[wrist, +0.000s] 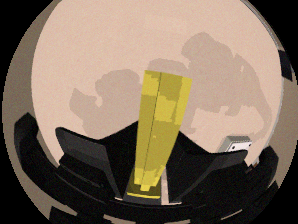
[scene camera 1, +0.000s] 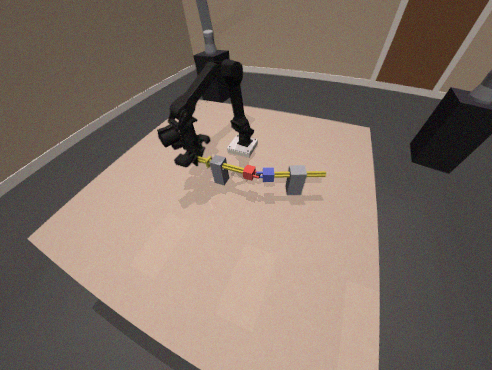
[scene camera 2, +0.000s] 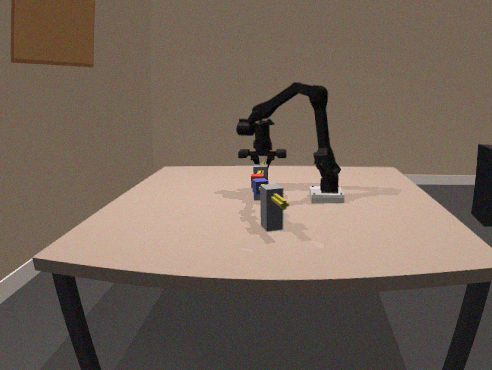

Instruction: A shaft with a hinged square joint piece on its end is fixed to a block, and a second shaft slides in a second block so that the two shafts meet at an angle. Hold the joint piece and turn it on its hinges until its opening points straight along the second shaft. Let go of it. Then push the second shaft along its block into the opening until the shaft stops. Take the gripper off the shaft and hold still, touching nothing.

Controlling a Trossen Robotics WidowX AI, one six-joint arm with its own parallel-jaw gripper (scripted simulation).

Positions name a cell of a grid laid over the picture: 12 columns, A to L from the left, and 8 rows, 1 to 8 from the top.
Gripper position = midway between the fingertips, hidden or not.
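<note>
My gripper (scene camera 1: E4). Wrist view: gripper again (wrist: G5), shaft (wrist: G4).
</note>
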